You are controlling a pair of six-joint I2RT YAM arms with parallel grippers.
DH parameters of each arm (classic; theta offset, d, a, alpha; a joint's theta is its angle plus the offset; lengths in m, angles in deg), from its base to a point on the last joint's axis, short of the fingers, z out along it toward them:
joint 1: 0 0.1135 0.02 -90
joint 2: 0 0 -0.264 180
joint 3: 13.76 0 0.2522 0
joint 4: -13.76 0 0.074 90
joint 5: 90 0 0 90
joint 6: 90 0.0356 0 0
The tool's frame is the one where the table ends.
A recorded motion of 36 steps. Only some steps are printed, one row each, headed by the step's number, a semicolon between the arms.
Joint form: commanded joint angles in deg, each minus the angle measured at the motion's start. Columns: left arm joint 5, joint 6, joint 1, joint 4, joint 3, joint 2; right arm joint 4, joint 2, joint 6, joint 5, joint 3, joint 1.
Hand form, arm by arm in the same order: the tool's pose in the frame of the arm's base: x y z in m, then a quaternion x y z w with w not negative. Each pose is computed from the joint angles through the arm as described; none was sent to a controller.
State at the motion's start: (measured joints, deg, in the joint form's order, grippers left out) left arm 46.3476 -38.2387 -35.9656 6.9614 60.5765 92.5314; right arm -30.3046 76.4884 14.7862 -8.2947 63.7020 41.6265
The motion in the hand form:
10: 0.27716 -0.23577 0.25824 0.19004 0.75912 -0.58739 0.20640; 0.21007 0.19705 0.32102 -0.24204 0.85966 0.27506 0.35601
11: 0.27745 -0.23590 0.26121 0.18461 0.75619 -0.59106 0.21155; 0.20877 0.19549 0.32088 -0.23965 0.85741 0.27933 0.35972
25: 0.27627 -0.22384 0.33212 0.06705 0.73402 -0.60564 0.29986; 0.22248 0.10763 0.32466 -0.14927 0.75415 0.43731 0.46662
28: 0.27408 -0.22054 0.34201 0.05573 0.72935 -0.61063 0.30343; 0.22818 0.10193 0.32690 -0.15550 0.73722 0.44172 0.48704
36: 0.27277 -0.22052 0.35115 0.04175 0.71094 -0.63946 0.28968; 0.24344 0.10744 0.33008 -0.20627 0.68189 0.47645 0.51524
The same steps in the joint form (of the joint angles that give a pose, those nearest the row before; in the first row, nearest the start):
10: 0.42 -4.14 -0.33 7.74 -1.57 0.33; 2.69 -2.00 0.36 -0.82 1.33 0.42
11: -0.05 -5.24 -0.35 8.83 -1.56 0.13; 3.49 -2.64 0.65 -0.99 0.59 0.34
25: -13.51 -16.99 0.06 8.64 3.95 -6.49; 31.09 -15.35 10.43 -24.03 -15.78 -20.23
28: -14.23 -18.44 0.23 7.93 4.70 -7.61; 35.12 -14.77 10.17 -25.99 -16.23 -22.16
36: -13.13 -23.49 0.20 11.14 4.98 -7.89; 48.10 -10.41 10.40 -32.49 -16.55 -22.83

